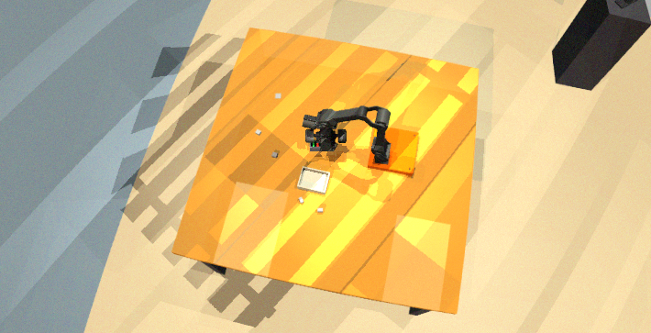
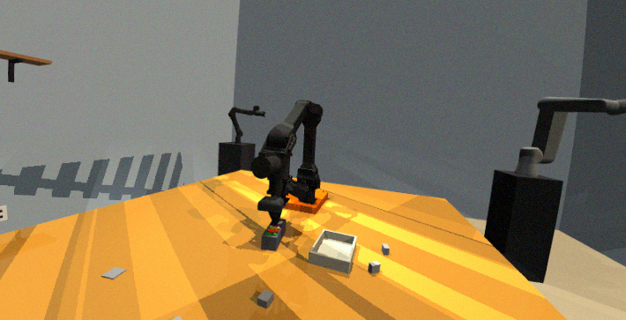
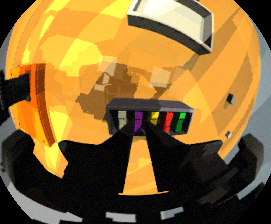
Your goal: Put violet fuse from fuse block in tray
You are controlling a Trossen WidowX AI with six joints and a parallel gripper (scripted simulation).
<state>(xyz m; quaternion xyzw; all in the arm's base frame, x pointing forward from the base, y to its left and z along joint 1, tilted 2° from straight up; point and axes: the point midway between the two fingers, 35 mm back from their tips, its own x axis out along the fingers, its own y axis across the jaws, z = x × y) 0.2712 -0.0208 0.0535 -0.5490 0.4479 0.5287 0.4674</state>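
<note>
The violet fuse is 20 mm below my gripper tip. Also, from my gripper tip: tray 180 mm to the left, 40 mm below, 20 mm ahead; flat grey piece 290 mm ahead, 240 mm to the right, 40 mm below.
</note>
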